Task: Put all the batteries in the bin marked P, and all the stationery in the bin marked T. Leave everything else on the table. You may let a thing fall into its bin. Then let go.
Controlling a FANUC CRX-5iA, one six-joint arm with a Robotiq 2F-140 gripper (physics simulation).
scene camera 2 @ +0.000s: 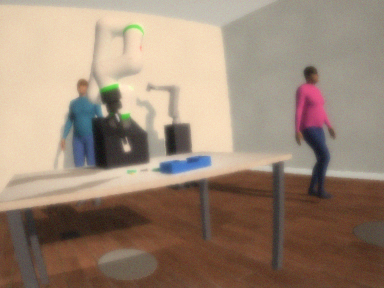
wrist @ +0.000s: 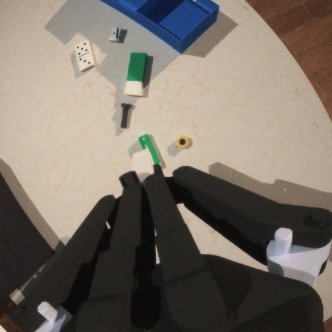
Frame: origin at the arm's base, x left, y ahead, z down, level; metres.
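Seen in the pictures: gripper, fingertip midpoint: point(scene camera 2: 127, 150).
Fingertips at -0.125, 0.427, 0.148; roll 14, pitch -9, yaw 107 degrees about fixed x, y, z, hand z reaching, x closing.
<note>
Pixels of each thing's top centre, then the offset from my fingertips to it, as dx, dy, dz. Level surfaces: height alone.
- green battery, middle of its top: point(scene camera 2: 131, 170) +0.011, -0.009, +0.093
- white eraser, middle of its top: point(scene camera 2: 155, 168) +0.114, +0.045, +0.094
- blue bin unit, middle of its top: point(scene camera 2: 186, 159) +0.229, +0.136, +0.061
- table, its level: dz +0.107
My gripper point(scene camera 2: 127, 146) point(wrist: 145, 163) is shut, with nothing between its fingers, above the table. A green battery point(scene camera 2: 131, 171) point(wrist: 145, 142) lies on the table just beyond the fingertips in the wrist view, partly covered by them. A green and white eraser point(scene camera 2: 156, 169) point(wrist: 136, 74) lies farther up, near the blue bin. A small grey sharpener-like piece point(wrist: 116, 34) is beside the domino. The blue bin unit point(scene camera 2: 186, 164) point(wrist: 200, 29) has compartments; its P and T marks do not show. A small yellow piece with a black centre point(wrist: 182, 142) stands right of the battery.
A white domino point(wrist: 85, 56) and a black bolt-like piece point(wrist: 124, 116) lie on the table point(scene camera 2: 240, 162) point(wrist: 50, 130). A dark block point(scene camera 2: 107, 150) stands behind the table. Two people and another arm point(scene camera 2: 174, 102) are farther back.
</note>
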